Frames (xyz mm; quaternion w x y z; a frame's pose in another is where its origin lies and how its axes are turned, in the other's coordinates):
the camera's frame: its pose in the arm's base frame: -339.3 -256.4 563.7 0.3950 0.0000 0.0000 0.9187
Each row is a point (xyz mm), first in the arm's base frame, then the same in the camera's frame.
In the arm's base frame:
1: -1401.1 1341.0 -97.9
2: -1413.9 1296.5 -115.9
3: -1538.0 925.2 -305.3
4: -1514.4 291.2 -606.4
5: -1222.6 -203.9 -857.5
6: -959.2 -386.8 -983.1
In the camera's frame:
1: 1889.8 -328.3 -661.6
2: 1866.3 -288.4 -679.6
3: 1682.2 57.1 -869.0
4: 1205.8 476.1 -1170.1
5: 645.8 604.9 -1421.2
6: 331.8 539.6 -1546.8

